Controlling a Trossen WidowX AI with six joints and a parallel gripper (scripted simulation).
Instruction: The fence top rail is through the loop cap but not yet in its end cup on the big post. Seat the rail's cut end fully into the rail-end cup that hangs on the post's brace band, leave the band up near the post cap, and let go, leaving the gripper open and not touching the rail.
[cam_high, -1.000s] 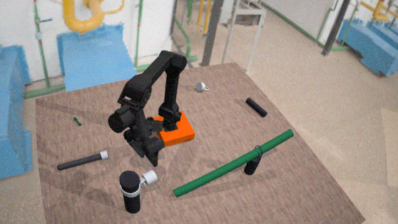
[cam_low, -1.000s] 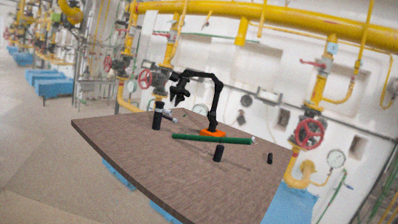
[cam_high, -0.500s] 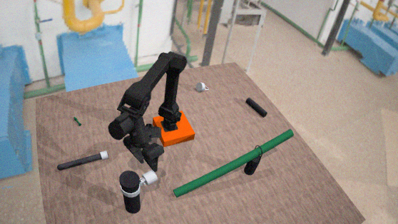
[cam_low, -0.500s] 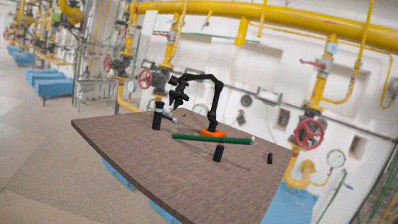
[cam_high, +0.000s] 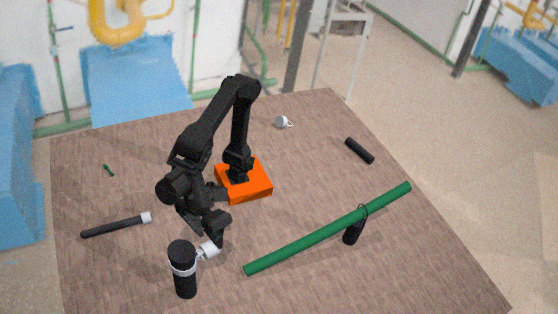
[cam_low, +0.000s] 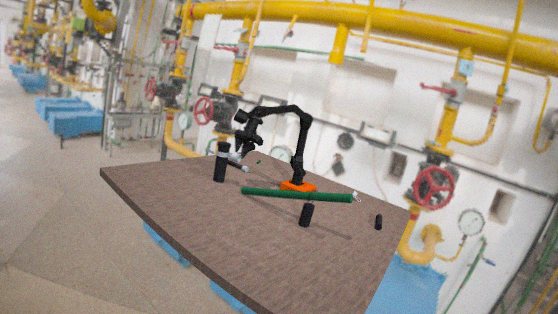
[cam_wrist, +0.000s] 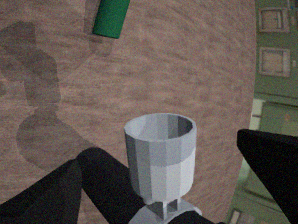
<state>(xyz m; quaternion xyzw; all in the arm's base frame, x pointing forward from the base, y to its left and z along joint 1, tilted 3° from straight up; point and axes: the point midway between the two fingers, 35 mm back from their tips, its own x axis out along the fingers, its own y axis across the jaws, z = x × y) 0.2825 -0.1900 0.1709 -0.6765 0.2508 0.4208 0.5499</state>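
The white rail-end cup is 2 cm to the right of my gripper tip, 1 cm below it and 1 cm ahead of it. Also, from my gripper tip: short black cylinder 70 cm to the left, 33 cm behind, 15 cm below; small green piece 47 cm behind, 24 cm to the right, 16 cm below; dark line post 45 cm to the left, 6 cm below, 1 cm ahead.
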